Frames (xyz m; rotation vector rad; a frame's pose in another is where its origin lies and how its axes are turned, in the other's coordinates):
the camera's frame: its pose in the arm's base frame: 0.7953 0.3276 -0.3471 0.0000 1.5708 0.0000
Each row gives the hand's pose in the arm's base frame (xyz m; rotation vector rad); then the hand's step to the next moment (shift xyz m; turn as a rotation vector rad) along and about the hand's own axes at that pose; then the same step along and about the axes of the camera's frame.
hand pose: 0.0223 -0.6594 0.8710 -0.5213 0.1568 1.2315
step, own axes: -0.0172 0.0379 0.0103 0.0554 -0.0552 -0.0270
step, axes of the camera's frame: -0.0045 -0.0012 -0.0426 0.0288 0.0222 0.0743
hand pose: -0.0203 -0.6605 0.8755 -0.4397 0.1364 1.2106
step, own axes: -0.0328 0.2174 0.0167 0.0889 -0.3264 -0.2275
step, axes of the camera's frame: 0.0294 0.0389 -0.2150 0.1529 -0.1044 0.3632
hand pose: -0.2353 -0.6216 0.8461 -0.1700 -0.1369 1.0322
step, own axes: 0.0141 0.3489 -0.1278 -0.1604 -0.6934 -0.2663
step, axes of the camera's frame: 0.1959 0.1775 -0.2615 0.1240 -0.5063 0.5529
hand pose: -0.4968 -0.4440 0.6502 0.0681 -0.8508 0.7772
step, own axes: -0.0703 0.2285 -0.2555 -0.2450 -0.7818 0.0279
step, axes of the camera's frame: 0.2766 0.2142 -0.0090 -0.0367 -0.7234 0.3839
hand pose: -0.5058 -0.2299 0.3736 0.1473 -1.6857 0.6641
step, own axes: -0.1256 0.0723 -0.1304 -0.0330 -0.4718 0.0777
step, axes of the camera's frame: 0.1321 0.0922 0.1098 -0.1249 -0.4370 0.1520
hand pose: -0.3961 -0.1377 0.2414 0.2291 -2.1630 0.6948
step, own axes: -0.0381 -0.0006 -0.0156 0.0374 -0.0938 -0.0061
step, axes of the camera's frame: 0.0212 0.0053 0.0349 -0.0693 -0.0718 0.0166
